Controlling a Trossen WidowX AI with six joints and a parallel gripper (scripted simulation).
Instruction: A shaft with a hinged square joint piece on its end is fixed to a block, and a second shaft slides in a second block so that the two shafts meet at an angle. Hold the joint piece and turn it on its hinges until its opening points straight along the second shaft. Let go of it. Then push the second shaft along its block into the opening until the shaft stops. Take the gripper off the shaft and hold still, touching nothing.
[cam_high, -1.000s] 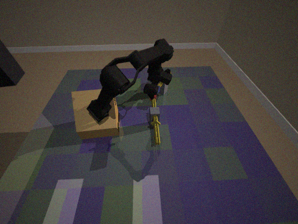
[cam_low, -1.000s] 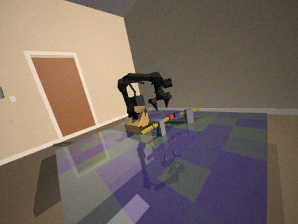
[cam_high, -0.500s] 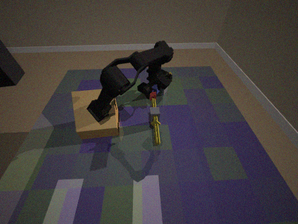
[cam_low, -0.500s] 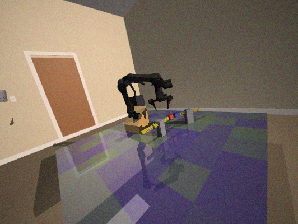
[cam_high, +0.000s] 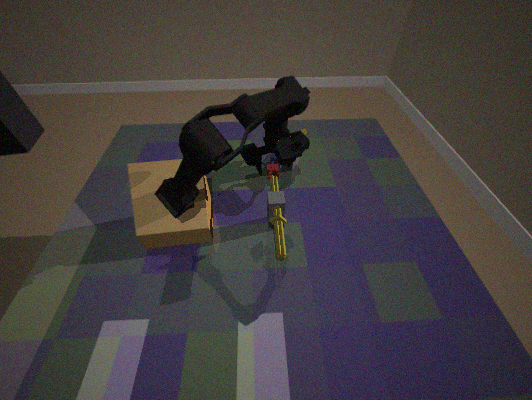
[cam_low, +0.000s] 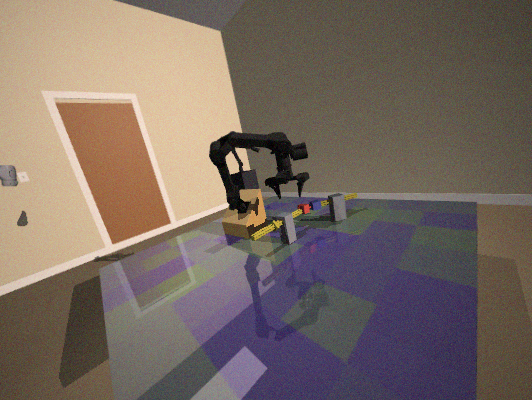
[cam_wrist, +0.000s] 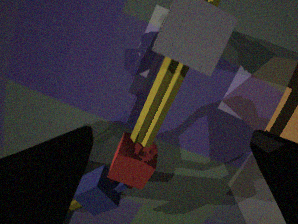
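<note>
The dark red joint piece is 10 mm ahead of my gripper tip, 80 mm to the left of it and 80 mm below it.
</note>
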